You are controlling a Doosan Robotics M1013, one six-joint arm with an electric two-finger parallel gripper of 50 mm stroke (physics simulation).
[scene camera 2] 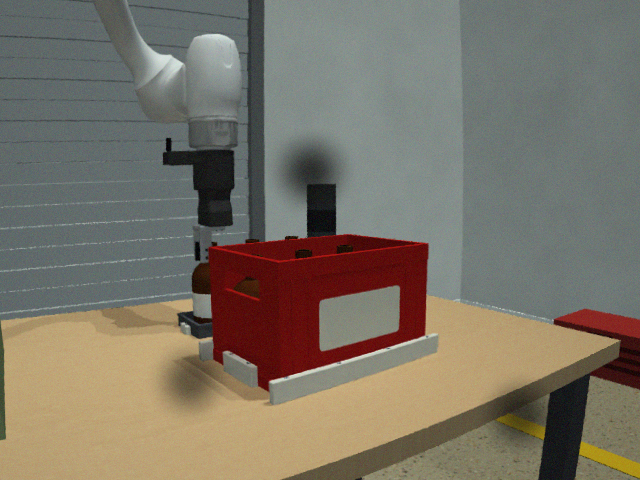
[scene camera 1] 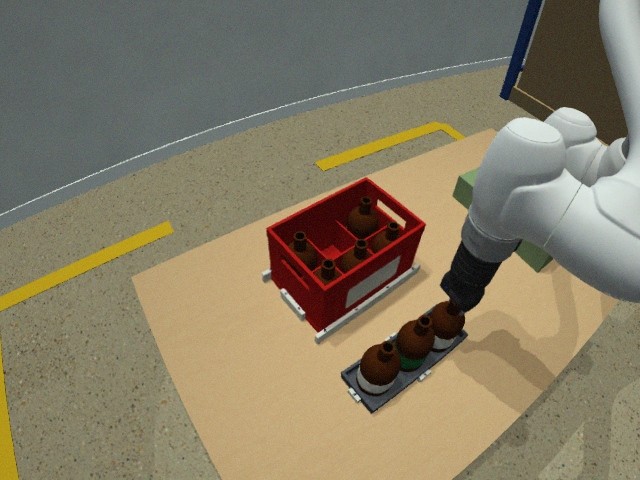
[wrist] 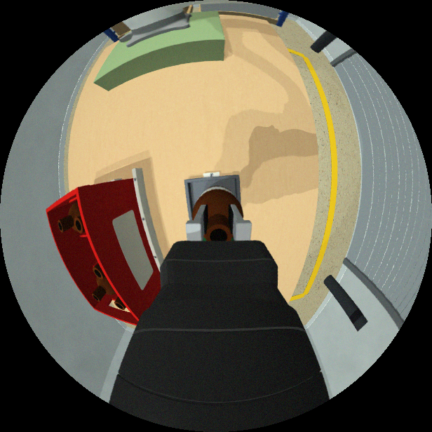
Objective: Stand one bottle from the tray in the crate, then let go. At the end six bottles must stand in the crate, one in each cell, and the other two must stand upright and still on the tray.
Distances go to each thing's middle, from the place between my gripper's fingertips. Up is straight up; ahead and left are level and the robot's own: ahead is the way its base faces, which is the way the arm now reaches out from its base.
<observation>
I see my gripper 110 mm above the dark tray (scene camera 1: 404,379), 100 mm short of it and 10 mm to the left of it. Also, from my hand: red crate (scene camera 2: 311,312) 260 mm to the right, 80 mm ahead, 40 mm below.
</observation>
